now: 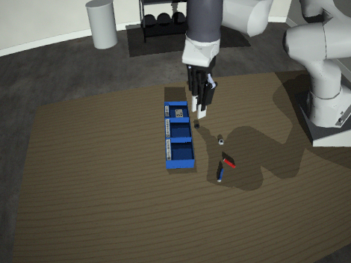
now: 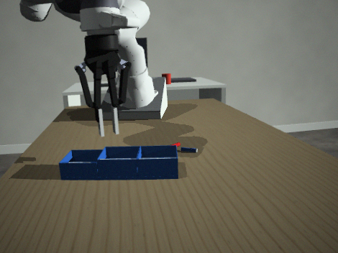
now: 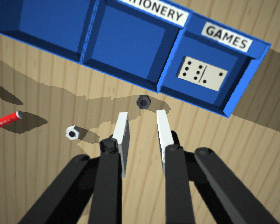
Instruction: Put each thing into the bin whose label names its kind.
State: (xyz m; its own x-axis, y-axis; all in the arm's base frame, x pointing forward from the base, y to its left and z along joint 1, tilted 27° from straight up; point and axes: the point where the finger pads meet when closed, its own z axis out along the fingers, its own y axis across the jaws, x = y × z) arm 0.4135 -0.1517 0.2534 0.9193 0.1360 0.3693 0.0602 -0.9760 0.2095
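Right now my hand is 10 cm above the dark nut. Round my hand: red marker (18 cm to the left, 10 cm below, 3 cm behind); white domino (9 cm below, 7 cm to the right, 4 cm ahead); white nut (10 cm to the left, 10 cm below, 4 cm behind).
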